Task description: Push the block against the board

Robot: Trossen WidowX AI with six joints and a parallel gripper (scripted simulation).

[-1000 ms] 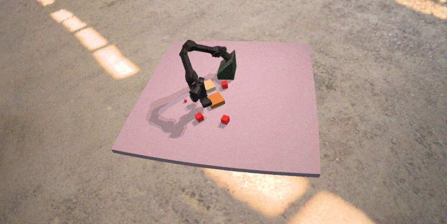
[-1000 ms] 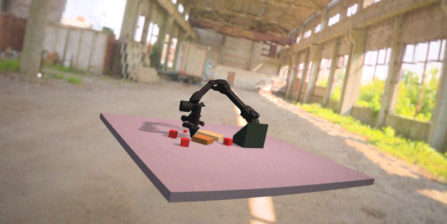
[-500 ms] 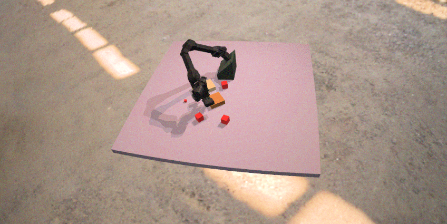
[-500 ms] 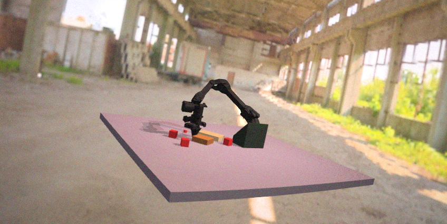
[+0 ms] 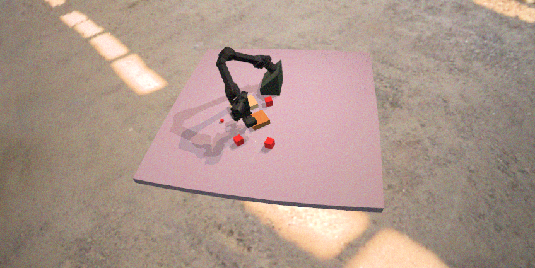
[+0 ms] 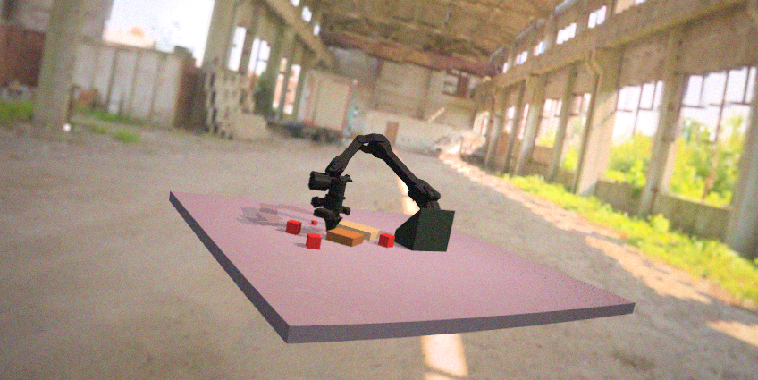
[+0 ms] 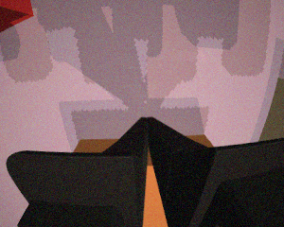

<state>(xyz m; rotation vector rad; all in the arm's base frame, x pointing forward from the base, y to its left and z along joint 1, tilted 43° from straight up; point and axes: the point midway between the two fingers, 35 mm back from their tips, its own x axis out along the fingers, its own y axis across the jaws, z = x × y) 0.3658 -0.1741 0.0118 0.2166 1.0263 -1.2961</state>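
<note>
Now: the square block 3 cm behind my gripper tip, 6 cm to the left of it and 1 cm above it. From my gripper tip the other things lie so: red piece: 4 cm behind, 16 cm to the right; board: 16 cm behind, 5 cm to the right, 1 cm above.
</note>
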